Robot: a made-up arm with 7 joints.
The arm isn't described. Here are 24 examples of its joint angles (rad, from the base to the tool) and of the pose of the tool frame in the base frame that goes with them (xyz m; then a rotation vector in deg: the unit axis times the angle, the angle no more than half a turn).
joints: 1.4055 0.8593 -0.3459 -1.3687 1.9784 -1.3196 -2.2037
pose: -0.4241 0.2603 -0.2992 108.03 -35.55 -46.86
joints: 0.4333 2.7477 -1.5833 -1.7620 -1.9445 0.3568 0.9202
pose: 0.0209 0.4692 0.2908 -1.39 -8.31 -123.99
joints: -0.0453 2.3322 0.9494 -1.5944 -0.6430 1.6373 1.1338
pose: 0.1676 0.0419 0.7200 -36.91 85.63 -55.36
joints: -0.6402 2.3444 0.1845 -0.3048 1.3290 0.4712 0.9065
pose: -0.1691 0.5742 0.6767 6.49 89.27 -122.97
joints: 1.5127 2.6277 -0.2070 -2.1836 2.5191 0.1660 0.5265
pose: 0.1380 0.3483 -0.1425 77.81 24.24 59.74
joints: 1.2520 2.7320 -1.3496 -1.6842 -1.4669 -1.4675 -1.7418
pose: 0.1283 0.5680 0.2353 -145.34 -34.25 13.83
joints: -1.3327 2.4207 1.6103 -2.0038 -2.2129 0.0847 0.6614
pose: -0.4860 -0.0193 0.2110 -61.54 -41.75 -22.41
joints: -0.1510 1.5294 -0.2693 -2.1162 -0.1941 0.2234 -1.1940
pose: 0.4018 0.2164 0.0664 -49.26 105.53 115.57
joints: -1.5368 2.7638 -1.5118 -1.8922 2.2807 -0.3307 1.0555
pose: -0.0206 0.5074 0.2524 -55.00 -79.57 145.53
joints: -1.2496 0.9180 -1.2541 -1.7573 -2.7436 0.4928 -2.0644
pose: 0.5388 -0.1231 0.0552 -68.12 -78.75 8.41
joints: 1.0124 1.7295 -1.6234 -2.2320 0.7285 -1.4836 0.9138
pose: -0.3415 0.2242 -0.0405 -6.95 2.27 112.40
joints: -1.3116 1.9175 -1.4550 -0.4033 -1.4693 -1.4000 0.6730
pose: 0.1667 0.7239 0.3752 44.21 -43.66 -47.34
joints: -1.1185 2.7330 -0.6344 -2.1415 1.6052 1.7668 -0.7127
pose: 0.1006 0.2135 0.4976 87.12 -44.14 -16.00
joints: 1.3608 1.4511 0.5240 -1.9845 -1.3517 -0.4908 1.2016
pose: 0.1985 0.4199 -0.0434 17.69 -77.31 -46.45
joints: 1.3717 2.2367 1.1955 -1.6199 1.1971 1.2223 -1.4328
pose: 0.5919 0.2809 0.1408 44.41 -48.55 -87.33
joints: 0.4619 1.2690 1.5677 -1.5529 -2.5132 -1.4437 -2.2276
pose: 0.0084 0.5587 0.4106 53.77 -64.36 155.37
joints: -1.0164 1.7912 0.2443 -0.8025 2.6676 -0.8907 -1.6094
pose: 0.1280 0.5681 0.5866 -35.82 77.25 -104.04
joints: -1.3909 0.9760 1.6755 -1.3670 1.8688 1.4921 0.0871
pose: 0.1974 0.6433 0.2857 -126.62 -98.97 50.25
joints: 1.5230 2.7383 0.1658 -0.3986 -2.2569 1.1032 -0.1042
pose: 0.6682 0.5269 0.1345 11.51 -28.18 97.76
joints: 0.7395 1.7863 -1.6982 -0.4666 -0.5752 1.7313 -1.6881
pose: -0.1599 0.7787 0.2356 25.62 -123.66 75.79
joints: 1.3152 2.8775 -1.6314 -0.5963 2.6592 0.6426 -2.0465
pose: 0.5022 0.5265 0.4430 74.69 58.45 -87.53
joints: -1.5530 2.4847 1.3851 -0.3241 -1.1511 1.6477 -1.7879
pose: -0.5628 0.5821 0.3263 76.63 -39.48 68.67
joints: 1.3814 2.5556 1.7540 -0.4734 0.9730 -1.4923 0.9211
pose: 0.6323 0.4725 0.4494 -81.46 -157.39 21.99
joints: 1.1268 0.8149 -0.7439 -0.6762 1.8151 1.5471 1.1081
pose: -0.6075 0.3196 -0.2353 -103.27 -129.82 -48.64
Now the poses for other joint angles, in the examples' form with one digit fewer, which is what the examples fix.
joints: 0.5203 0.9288 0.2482 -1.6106 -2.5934 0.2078 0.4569
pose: 0.227 0.419 -0.220 80.1 -76.3 -139.2
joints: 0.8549 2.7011 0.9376 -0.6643 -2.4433 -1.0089 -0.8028
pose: 0.626 0.215 0.567 -7.3 87.0 -141.8
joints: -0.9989 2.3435 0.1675 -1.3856 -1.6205 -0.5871 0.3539
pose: -0.049 0.198 0.726 -112.6 46.0 98.1
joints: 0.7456 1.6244 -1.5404 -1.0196 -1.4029 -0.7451 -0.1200
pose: -0.309 0.591 -0.073 -77.5 5.6 -65.1
